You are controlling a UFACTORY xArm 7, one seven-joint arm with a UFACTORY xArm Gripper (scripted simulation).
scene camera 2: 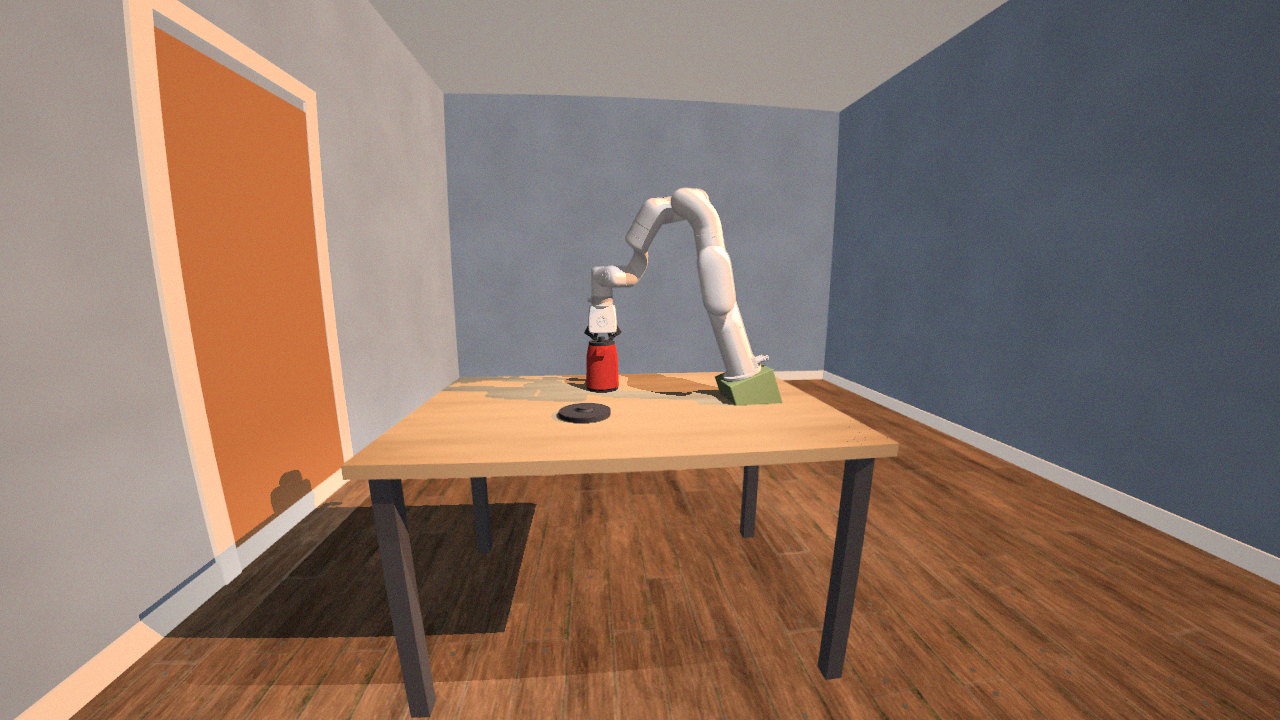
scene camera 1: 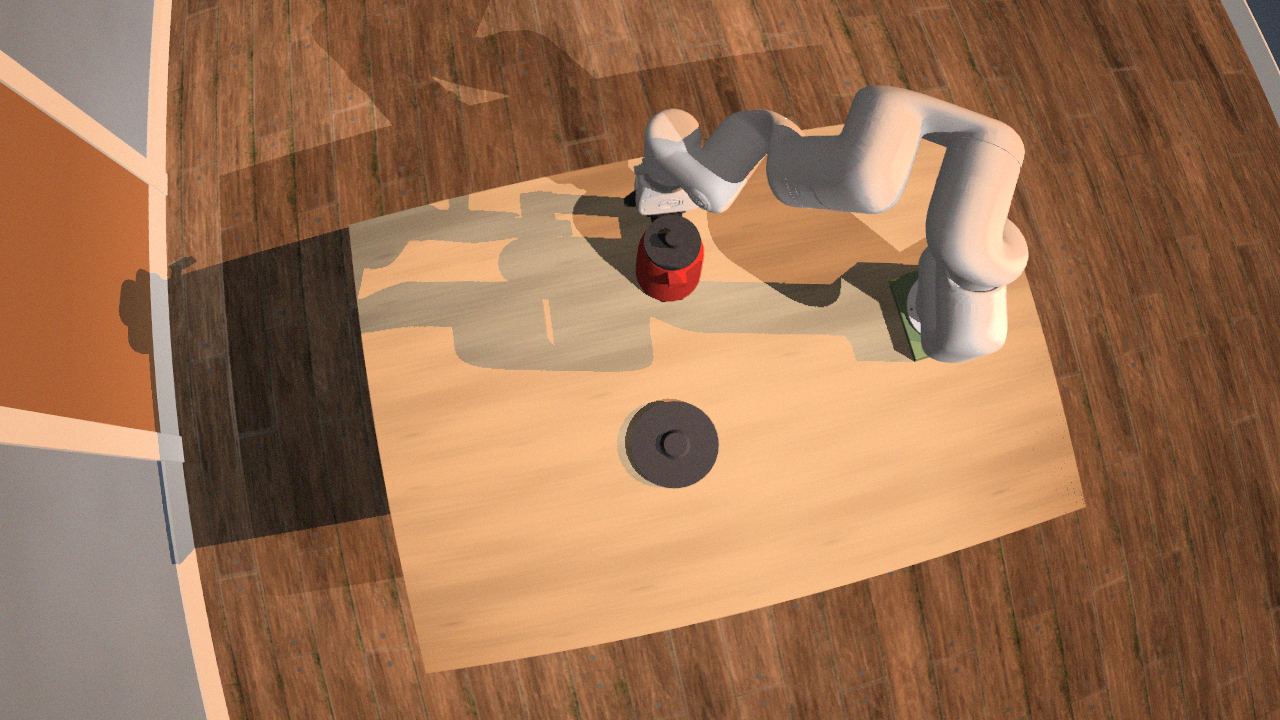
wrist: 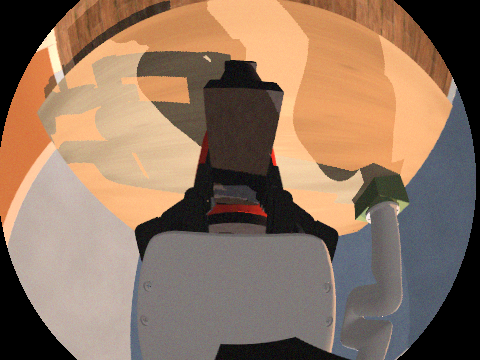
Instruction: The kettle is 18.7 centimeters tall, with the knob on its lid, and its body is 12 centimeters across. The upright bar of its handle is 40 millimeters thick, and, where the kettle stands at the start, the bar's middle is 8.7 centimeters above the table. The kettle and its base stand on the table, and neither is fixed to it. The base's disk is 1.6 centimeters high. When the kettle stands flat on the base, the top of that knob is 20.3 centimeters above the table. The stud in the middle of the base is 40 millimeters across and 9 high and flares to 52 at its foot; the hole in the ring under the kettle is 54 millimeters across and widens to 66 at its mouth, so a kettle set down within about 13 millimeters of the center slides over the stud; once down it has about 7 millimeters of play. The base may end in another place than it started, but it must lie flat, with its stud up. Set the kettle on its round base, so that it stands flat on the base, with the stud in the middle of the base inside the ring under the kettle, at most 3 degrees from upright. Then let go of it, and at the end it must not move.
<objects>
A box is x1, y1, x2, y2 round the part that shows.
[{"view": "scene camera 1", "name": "gripper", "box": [624, 175, 697, 221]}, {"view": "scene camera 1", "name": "dark round base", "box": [631, 401, 718, 488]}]
</objects>
